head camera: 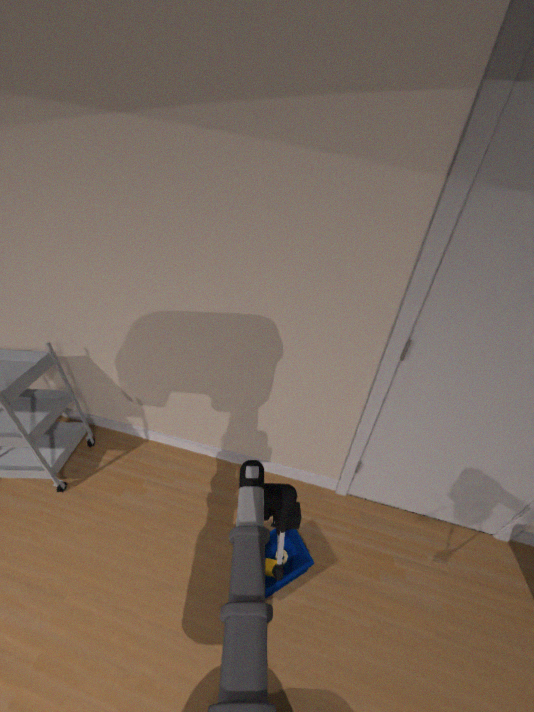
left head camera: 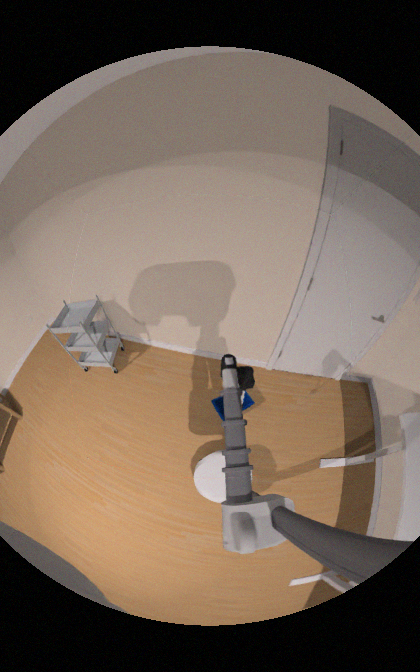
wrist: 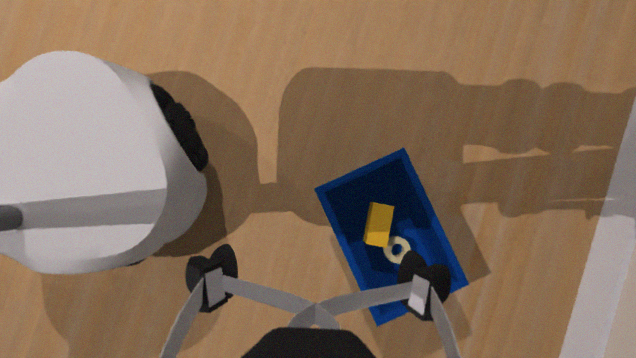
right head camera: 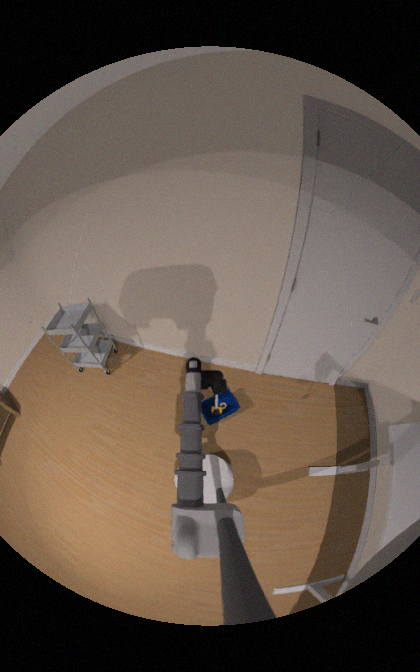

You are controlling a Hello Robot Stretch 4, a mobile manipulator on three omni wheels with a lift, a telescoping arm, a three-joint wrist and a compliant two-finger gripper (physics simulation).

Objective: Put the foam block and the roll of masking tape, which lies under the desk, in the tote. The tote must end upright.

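Frame: origin at the robot's base, x left, y back, z up, level; metres.
Where they show: gripper, fingertip midpoint: [head camera: 276, 549] [wrist: 317, 269].
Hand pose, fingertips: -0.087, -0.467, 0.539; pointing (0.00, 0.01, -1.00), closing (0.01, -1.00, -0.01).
Each offset is from my fingertips to the top centre of the thing, as dx, dy, dz.
The blue tote {-0.027, -0.137, -0.447} [head camera: 298, 569] [left head camera: 220, 407] [right head camera: 232, 409] [wrist: 360, 173] stands upright on the floor near the wall. The yellow foam block {-0.011, -0.124, -0.503} [head camera: 270, 567] [wrist: 379, 222] lies inside it, near the middle. The cream roll of masking tape [head camera: 283, 556] [wrist: 388, 250] lies in the tote right beside the block's end. My gripper [wrist: 317, 269] is open, its fingers wide apart with nothing between them. It hangs above the tote; in the wrist view one fingertip overlaps the tote's near end and the other shows over the floor to the left.
My white round base [left head camera: 210, 477] [wrist: 100, 150] is close to the tote. A grey three-shelf cart [left head camera: 75, 316] [right head camera: 70, 319] stands by the wall at left. A white door [head camera: 459, 402] is at right. White legs [left head camera: 345, 462] [right head camera: 340, 470] reach over the floor at right.
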